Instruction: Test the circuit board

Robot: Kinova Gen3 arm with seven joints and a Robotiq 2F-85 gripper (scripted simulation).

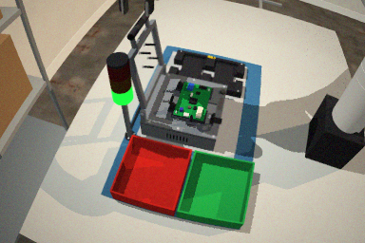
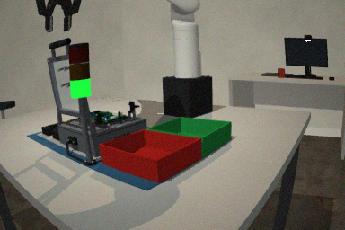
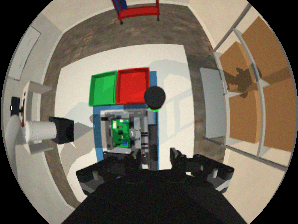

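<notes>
Now: the green circuit board 13 cm behind my hand, 2 cm to the right of it and 24 cm below it. The rest, counted from my hand: tester lid 2 cm behind, 13 cm below; then green bin 26 cm behind, 17 cm to the left, 30 cm below; then red bin 11 cm behind, 19 cm to the left, 30 cm below.
</notes>
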